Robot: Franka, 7 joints.
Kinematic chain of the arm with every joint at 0, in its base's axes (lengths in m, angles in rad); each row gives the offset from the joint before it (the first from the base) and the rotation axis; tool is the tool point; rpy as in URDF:
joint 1: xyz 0 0 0.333 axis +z
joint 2: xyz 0 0 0 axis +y
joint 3: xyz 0 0 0.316 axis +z
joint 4: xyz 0.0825 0 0 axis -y
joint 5: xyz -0.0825 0 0.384 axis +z
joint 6: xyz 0 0 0 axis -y
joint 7: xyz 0.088 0 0 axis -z
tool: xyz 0 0 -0.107 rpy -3.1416 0 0
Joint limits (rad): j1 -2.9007..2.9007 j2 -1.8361..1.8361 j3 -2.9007..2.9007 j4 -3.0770..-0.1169 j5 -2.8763..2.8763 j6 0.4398..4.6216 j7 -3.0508..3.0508
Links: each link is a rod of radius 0.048 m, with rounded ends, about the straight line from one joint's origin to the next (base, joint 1, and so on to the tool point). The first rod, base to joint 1, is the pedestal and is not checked.
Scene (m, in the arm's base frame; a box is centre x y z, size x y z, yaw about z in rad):
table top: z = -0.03
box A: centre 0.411 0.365 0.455 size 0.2 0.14 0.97 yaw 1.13
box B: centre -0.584 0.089 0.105 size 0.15 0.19 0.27 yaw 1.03
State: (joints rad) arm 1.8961 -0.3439 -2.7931 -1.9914 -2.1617 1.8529 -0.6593
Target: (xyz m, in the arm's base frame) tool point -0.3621 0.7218 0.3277
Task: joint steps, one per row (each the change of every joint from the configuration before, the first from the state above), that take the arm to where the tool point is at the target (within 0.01 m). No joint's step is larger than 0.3 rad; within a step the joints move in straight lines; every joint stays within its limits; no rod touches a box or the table.
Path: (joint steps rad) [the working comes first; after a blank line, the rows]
Joints at the target: 2.7010 1.4161 -1.2993 -1.1623 -2.3497 2.0975 -0.6593
Straight joint move there: touches box A.

1: 0.1025 0.2540 0.0336 0.0926 -0.0523 0.0074 -0.0732
2: 0.1025 0.2539 0.0336 0.0927 -0.0522 0.0073 -0.0732
3: 0.1025 0.2540 0.0336 0.0926 -0.0523 0.0074 -0.0732
4: 0.1025 0.2539 0.0335 0.0926 -0.0523 0.0073 -0.0732
5: 0.1025 0.2540 0.0336 0.0926 -0.0522 0.0074 -0.0732
6: 0.1025 0.2540 0.0336 0.0927 -0.0523 0.0073 -0.0732
7: 0.0380 0.0472 0.2585 0.0546 0.0251 0.0401 0.0879
8: 0.0380 0.0473 0.2584 0.0547 0.0251 0.0401 0.0878
9: 0.0380 0.0472 0.2585 0.0547 0.0252 0.0401 0.0878
10: 0.0379 0.0473 0.2585 0.0546 0.0251 0.0401 0.0879
11: 0.0380 0.0472 0.2584 0.0547 0.0251 0.0401 0.0878

